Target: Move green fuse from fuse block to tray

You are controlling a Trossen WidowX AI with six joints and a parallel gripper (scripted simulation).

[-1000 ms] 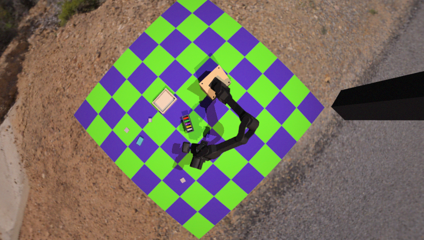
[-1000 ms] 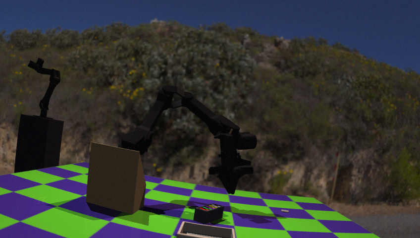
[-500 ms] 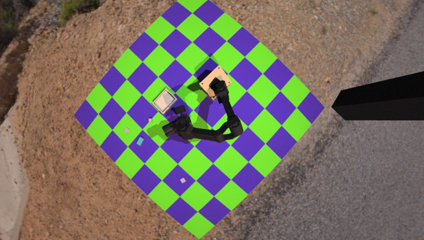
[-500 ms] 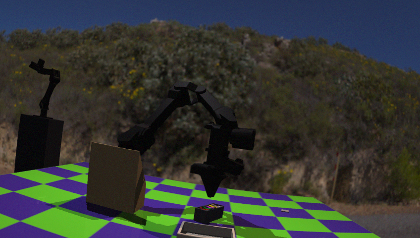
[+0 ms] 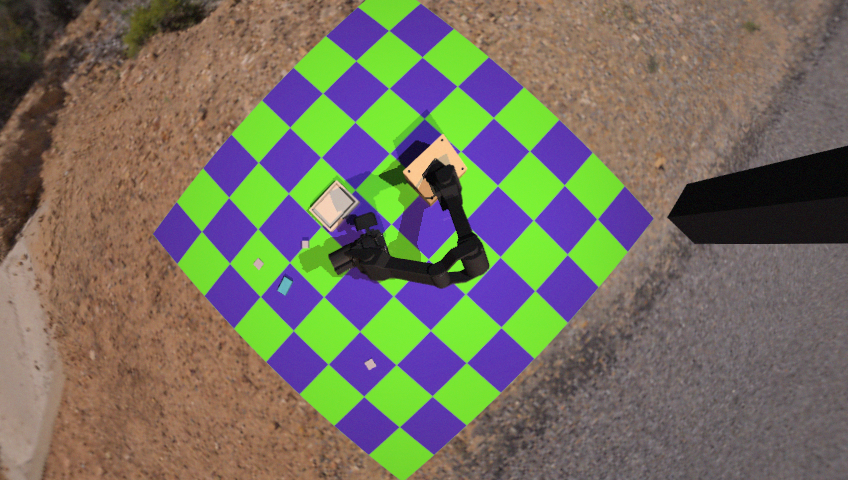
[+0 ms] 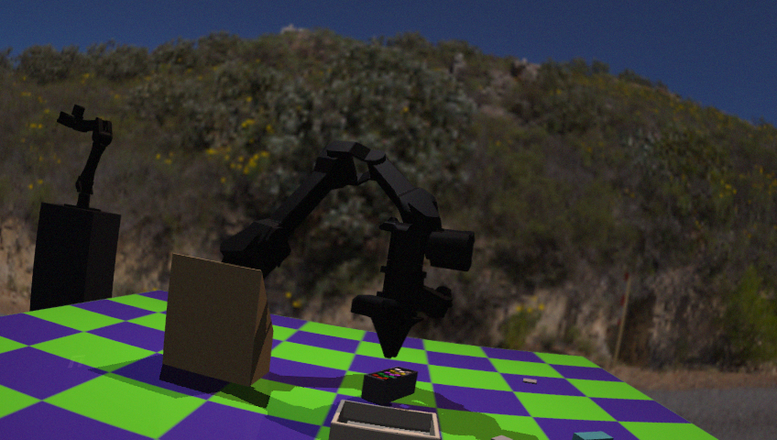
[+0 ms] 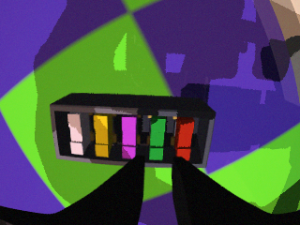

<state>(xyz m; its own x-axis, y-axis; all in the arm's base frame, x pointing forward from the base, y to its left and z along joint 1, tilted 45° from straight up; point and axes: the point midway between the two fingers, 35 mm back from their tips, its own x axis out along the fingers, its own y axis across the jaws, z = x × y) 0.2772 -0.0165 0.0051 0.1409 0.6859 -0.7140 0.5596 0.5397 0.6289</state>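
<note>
My gripper tip is now 50 mm above the green fuse. Round my gripper tip: cyan block: 300 mm ahead, 170 mm to the right, 60 mm below; cream tray: 10 mm behind, 190 mm to the right, 70 mm below.
</note>
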